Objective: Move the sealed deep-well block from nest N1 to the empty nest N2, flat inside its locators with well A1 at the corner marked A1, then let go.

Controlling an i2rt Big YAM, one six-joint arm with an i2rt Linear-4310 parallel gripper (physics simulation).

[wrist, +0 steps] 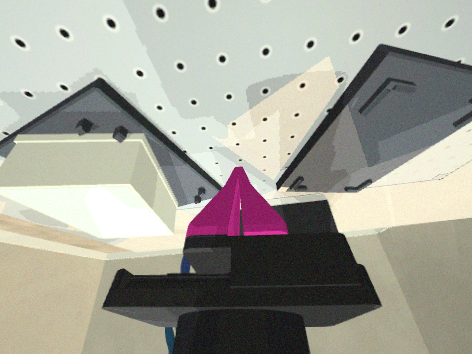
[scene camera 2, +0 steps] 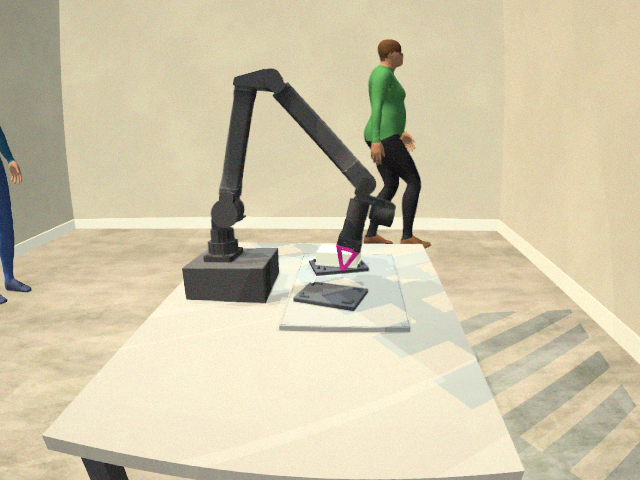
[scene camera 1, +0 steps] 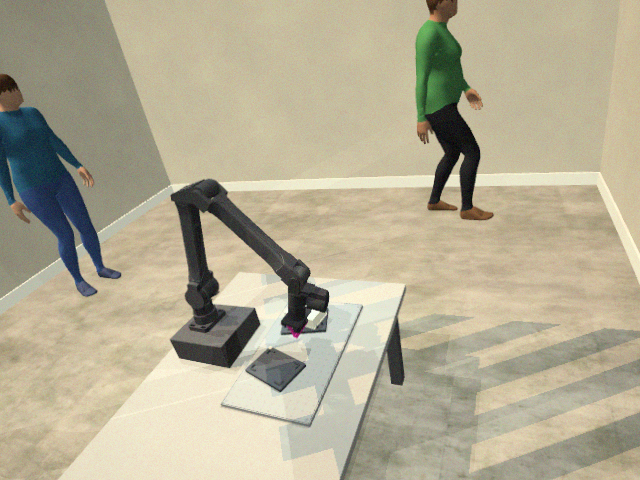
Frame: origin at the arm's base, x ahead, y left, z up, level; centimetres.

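Seen in the pictures: gripper, fingertip midpoint: (wrist: pixel 239 172) (scene camera 2: pixel 342 270) (scene camera 1: pixel 295 337); arm's base, origin of the base link: (scene camera 2: pixel 224 256) (scene camera 1: pixel 208 321).
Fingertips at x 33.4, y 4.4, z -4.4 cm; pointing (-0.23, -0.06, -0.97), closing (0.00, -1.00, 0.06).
Observation:
Pixels of each thing's top centre, then the offset from my fingertips to it. Level surfaces: height alone.
- sealed deep-well block, middle of its top: (wrist: pixel 110 219) (scene camera 2: pixel 339 249) (scene camera 1: pixel 304 308) dx -2.0, dy +11.8, dz +2.4 cm
- dark nest N1, middle of its top: (wrist: pixel 132 187) (scene camera 2: pixel 338 260) (scene camera 1: pixel 304 317) dx -2.2, dy +10.6, dz -0.8 cm
- empty dark nest N2, middle of its top: (wrist: pixel 369 159) (scene camera 2: pixel 331 291) (scene camera 1: pixel 274 365) dx -1.8, dy -12.4, dz -1.2 cm
- pale perforated board, middle of its top: (wrist: pixel 264 131) (scene camera 2: pixel 347 283) (scene camera 1: pixel 298 349) dx +1.5, dy -2.5, dz -2.9 cm
- white table, its level: dz -4.2 cm
The sealed deep-well block (scene camera 1: pixel 315 319) (scene camera 2: pixel 326 255) (wrist: pixel 90 205), pale with a white top, sits on the dark nest N1 (scene camera 1: pixel 319 329) (scene camera 2: pixel 323 270) (wrist: pixel 112 100). In the wrist view its edges look turned against the plate's edges; whether it sits flat is unclear. The empty dark nest N2 (scene camera 1: pixel 276 367) (scene camera 2: pixel 330 295) (wrist: pixel 400 115) has raised corner locators and lies nearer scene camera 2. My gripper (scene camera 1: pixel 295 335) (scene camera 2: pixel 343 269) (wrist: pixel 239 172) is shut with its magenta fingertips together, holding nothing. It is low beside the block, on the side toward N2. The A1 marks are not readable.
Both nests lie on a pale perforated board (scene camera 1: pixel 289 408) (scene camera 2: pixel 343 328) (wrist: pixel 200 30) on the white table (scene camera 1: pixel 155 428) (scene camera 2: pixel 258 403). The arm's dark base box (scene camera 1: pixel 214 343) (scene camera 2: pixel 227 281) stands beside the board. Two people (scene camera 1: pixel 439 72) (scene camera 1: pixel 36 149) stand beyond the table.

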